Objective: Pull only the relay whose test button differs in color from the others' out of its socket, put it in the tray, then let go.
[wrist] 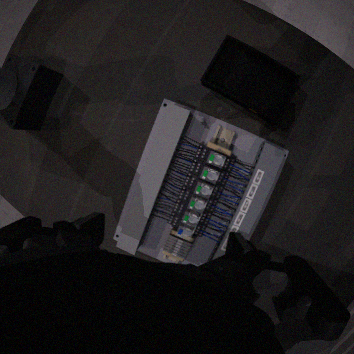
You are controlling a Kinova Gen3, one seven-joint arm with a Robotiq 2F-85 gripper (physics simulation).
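Places are measured from the arm's base along level axes (x left, y back, z up), in millimetres.
Where they show: gripper, between the fingertips: [163, 237]; arm's base, origin of its link: [4, 89].
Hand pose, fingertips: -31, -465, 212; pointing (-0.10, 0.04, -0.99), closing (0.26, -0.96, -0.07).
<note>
Things, the pixels of their centre, and the offset from my fingertips, as dx, dy, dz. "pt": a spot on its surface instead.
- relay with a blue test button, middle of its body: [185, 229] -86, -27, -254
- upper end, a spot on its surface: [217, 159] pt +54, -28, -234
- black tray, a spot on its surface: [216, 61] pt +234, +41, -298
- white label strip, a spot on its surface: [246, 205] pt -2, -112, -258
A row of several clear relays stands in dark sockets on a grey panel [145, 175]. The relay with a blue test button [185, 232] is at the lower end of the row, seated in its socket. The others, such as the relay at the upper end [217, 159] and the relay beside the blue one [191, 218], have green buttons. The black tray [216, 61] lies beyond the panel's upper right edge. My gripper [163, 237] is open and empty, its fingers apart at the left and right of the lower view, high above the panel. Its dark body hides the area below the panel.
Bundles of thin wires [172, 187] [227, 197] run along both sides of the relay row. Beige end pieces [219, 148] [172, 256] stand at both ends. A white label strip [246, 205] lies on the right duct. A dark block with the arm's base [40, 97] is at the far left.
</note>
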